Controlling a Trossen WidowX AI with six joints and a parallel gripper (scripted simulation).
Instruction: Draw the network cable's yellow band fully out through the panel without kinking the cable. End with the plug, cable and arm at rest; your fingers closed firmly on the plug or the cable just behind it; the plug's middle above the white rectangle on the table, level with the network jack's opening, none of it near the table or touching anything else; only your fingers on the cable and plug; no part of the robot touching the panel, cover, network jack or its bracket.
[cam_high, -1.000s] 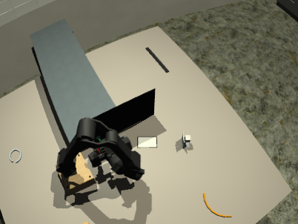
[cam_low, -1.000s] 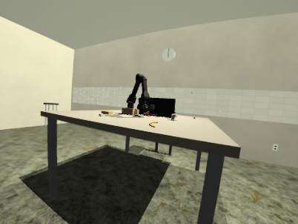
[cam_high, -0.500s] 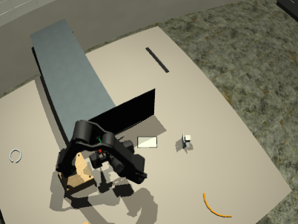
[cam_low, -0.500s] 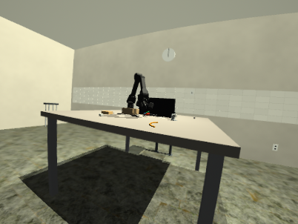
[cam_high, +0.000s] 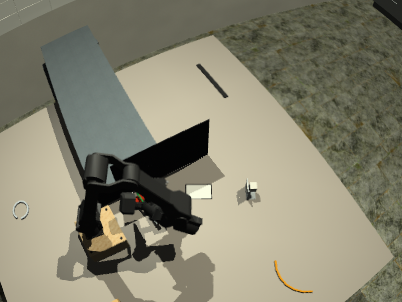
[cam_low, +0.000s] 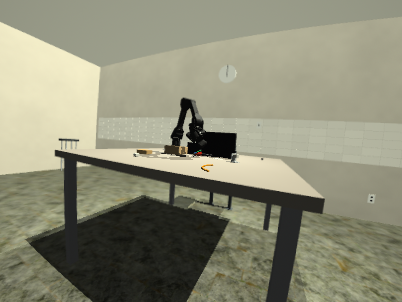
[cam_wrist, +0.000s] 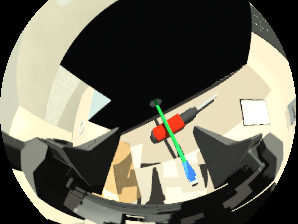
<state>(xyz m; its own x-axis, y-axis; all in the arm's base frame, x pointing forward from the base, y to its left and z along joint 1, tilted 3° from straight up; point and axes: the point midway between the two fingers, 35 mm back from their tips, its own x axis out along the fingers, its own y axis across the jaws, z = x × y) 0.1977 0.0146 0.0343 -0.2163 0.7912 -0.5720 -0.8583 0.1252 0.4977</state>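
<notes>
The blue plug is 70 mm below my hand, 40 mm to the right of it and 10 mm ahead of it. The rest, counted from my hand: long grey cover 530 mm to the left, 60 mm behind; network jack 340 mm ahead, 70 mm to the right, 60 mm below; white rectangle 180 mm ahead, 100 mm below.
</notes>
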